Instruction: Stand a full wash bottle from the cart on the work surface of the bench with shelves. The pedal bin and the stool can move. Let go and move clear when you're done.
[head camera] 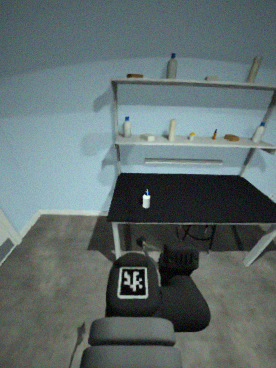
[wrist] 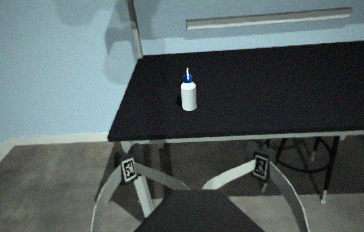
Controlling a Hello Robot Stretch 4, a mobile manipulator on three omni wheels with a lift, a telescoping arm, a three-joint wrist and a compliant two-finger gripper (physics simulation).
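Places are measured from the robot's base along level axes (x left, y up, z ahead), in centimetres.
Where they show: end effector, tool point: (head camera: 159, 241) (wrist: 193, 158).
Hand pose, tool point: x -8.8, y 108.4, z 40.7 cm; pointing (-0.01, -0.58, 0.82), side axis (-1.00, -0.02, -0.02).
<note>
Each offset is from my tool point to the top centre of the thing. "spot": to the spot under its first point. Level surfaces: height alone.
A white wash bottle {dy -17.6, dx +0.1, dz +58.2 cm} (head camera: 146, 201) (wrist: 189, 96) with a blue cap and thin nozzle stands upright on the black work surface {dy -35.0 cm} (head camera: 200, 192) (wrist: 280, 90) of the bench with shelves, toward its left side. My gripper (wrist: 195, 167) is open, its two fingertips wide apart with nothing between them. It is on the near side of the bench's front edge, apart from the bottle. In the head camera view my wrist and the retracted arm fill the lower middle, and the fingers are mostly hidden.
Two shelves (head camera: 200, 84) (head camera: 192, 143) above the bench hold bottles, small boxes and jars. Dark stool legs with a ring (head camera: 212, 239) (wrist: 334, 170) show under the bench at the right. A white bench leg {spot: dy -64.5, dx +25.7, dz +45.8 cm} (head camera: 116, 240) stands at the left. The pedal bin and cart do not show.
</note>
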